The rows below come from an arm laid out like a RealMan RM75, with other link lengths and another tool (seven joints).
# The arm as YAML. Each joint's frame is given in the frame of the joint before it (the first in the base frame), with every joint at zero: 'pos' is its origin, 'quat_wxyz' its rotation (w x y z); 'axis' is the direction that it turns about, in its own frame. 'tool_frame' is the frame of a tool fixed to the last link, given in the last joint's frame.
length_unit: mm
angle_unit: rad
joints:
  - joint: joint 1
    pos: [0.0, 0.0, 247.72]
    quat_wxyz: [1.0, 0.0, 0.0, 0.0]
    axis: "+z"
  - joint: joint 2
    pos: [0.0, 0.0, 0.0]
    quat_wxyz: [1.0, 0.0, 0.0, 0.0]
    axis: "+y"
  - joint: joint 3
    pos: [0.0, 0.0, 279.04]
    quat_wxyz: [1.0, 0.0, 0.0, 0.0]
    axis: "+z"
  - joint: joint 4
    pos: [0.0, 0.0, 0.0]
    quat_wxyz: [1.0, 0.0, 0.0, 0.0]
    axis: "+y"
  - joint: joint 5
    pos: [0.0, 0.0, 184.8]
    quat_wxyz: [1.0, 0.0, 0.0, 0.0]
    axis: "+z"
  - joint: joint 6
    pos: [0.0, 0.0, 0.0]
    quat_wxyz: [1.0, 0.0, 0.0, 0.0]
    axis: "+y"
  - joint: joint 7
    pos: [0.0, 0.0, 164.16]
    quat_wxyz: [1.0, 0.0, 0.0, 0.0]
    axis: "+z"
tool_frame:
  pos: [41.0, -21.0, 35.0]
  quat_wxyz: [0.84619, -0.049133, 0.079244, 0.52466]
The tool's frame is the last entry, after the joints.
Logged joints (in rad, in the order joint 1, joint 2, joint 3, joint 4, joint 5, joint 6, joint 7), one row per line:
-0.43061 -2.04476 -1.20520 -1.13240 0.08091 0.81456 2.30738
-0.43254 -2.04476 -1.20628 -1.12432 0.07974 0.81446 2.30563
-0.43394 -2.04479 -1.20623 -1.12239 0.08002 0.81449 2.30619
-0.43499 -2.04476 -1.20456 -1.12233 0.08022 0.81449 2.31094
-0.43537 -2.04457 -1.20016 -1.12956 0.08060 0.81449 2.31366
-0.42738 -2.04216 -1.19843 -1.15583 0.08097 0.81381 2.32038
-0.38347 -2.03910 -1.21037 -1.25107 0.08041 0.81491 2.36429
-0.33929 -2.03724 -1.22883 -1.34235 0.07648 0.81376 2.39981
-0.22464 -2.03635 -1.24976 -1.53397 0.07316 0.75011 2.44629
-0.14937 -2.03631 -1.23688 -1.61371 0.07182 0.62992 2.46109
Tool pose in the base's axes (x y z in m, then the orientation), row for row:
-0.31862 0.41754 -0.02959 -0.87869 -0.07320 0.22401 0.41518
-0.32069 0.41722 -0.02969 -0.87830 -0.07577 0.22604 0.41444
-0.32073 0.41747 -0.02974 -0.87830 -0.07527 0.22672 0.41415
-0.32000 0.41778 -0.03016 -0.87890 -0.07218 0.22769 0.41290
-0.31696 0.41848 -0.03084 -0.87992 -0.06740 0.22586 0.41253
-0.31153 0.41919 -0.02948 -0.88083 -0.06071 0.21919 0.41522
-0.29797 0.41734 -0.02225 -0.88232 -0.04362 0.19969 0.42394
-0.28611 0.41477 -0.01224 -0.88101 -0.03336 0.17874 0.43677
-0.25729 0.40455 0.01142 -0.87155 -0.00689 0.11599 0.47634
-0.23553 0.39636 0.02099 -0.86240 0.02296 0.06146 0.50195
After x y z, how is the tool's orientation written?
As a quaternion, x y z w.
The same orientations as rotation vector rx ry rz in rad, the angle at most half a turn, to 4 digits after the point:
-2.2073 -0.1839 0.5627
-2.2071 -0.1904 0.5680
-2.2074 -0.1892 0.5698
-2.2102 -0.1815 0.5726
-2.2131 -0.1695 0.5681
-2.2126 -0.1525 0.5506
-2.2075 -0.1091 0.4996
-2.1914 -0.0830 0.4446
-2.1298 -0.0168 0.2834
-2.0839 0.0555 0.1485

